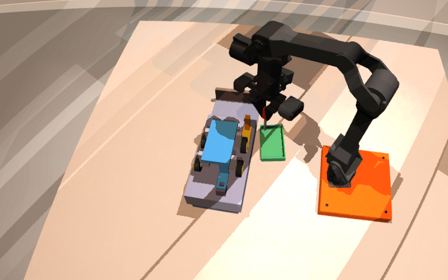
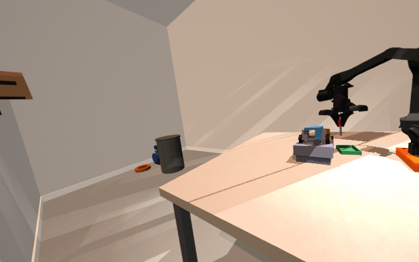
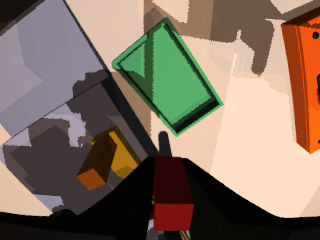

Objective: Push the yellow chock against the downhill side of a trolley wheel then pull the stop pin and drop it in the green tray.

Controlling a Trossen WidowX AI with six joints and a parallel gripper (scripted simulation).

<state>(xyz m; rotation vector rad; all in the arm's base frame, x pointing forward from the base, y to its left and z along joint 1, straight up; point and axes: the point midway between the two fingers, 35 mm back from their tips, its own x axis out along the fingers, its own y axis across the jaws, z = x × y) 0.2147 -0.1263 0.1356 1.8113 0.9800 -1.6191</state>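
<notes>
The red-headed stop pin lies right at my gripper tip. Round my gripper tip: blue-topped trolley (11 cm ahead, 9 cm to the left, 3 cm below); then green tray (3 cm behind, 14 cm below); then yellow chock (5 cm ahead, 2 cm to the left, 5 cm below).
</notes>
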